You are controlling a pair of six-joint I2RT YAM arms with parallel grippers.
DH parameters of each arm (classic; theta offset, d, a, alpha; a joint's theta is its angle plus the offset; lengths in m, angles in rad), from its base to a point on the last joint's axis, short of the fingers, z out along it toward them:
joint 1: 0 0.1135 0.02 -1.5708
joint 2: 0 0 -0.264 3.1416
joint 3: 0.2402 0 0.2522 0
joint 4: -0.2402 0 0.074 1.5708
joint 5: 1.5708 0 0 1.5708
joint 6: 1.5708 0.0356 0 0
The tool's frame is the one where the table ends.
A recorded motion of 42 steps. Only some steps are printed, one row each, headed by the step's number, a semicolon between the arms.
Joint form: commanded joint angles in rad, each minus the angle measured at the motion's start. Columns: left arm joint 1, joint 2, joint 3, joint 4, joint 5, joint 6; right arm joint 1, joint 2, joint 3, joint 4, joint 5, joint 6.
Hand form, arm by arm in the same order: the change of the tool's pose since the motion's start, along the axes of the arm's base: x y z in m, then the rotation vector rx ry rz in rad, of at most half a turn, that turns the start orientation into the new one. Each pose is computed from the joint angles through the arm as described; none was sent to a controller.
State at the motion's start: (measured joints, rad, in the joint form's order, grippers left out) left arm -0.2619 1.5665 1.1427 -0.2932 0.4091 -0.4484; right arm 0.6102 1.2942 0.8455 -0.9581 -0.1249 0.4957
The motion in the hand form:
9: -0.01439 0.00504 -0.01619 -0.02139 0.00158 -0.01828; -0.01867 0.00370 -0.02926 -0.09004 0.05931 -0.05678
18: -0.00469 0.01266 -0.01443 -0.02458 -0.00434 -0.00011; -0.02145 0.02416 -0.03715 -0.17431 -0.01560 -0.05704
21: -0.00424 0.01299 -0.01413 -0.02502 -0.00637 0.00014; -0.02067 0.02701 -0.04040 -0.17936 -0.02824 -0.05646
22: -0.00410 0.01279 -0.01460 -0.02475 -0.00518 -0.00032; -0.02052 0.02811 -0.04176 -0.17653 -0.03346 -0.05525
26: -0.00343 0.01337 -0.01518 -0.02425 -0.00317 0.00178; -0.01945 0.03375 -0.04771 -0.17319 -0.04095 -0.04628
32: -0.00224 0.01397 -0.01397 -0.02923 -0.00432 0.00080; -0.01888 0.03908 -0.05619 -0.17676 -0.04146 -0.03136
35: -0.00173 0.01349 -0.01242 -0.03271 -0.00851 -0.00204; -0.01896 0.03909 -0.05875 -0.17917 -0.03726 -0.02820
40: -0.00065 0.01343 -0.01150 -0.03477 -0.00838 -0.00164; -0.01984 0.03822 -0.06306 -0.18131 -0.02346 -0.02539
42: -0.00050 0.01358 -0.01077 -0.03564 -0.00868 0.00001; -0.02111 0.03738 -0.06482 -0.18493 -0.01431 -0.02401
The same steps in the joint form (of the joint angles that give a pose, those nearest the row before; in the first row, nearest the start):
9: 0.0066 -0.0438 -0.1108 0.0708 0.0326 0.0005; 0.0779 0.0211 -0.0998 0.0319 0.0517 0.1299
18: 0.0365 -0.0182 -0.0805 0.0693 0.0426 0.0074; 0.1810 0.0850 -0.0847 0.0771 0.1711 0.2189
21: 0.0378 -0.0175 -0.0792 0.0705 0.0434 0.0082; 0.1899 0.0993 -0.0875 0.0987 0.1843 0.2252
22: 0.0374 -0.0161 -0.0793 0.0708 0.0434 0.0082; 0.1933 0.1031 -0.0906 0.1109 0.1862 0.2268
26: 0.0395 -0.0133 -0.0783 0.0704 0.0434 0.0082; 0.2081 0.1310 -0.0939 0.1486 0.1895 0.2317
32: 0.0425 -0.0109 -0.0721 0.0693 0.0494 0.0073; 0.2228 0.1667 -0.1008 0.1878 0.1915 0.2314
35: 0.0418 -0.0108 -0.0675 0.0700 0.0526 0.0066; 0.2228 0.1739 -0.1058 0.1953 0.1895 0.2288
40: 0.0424 -0.0077 -0.0611 0.0677 0.0541 0.0051; 0.2216 0.1828 -0.1168 0.2045 0.1803 0.2268
42: 0.0429 -0.0082 -0.0590 0.0662 0.0537 0.0036; 0.2226 0.1846 -0.1229 0.2035 0.1759 0.2275

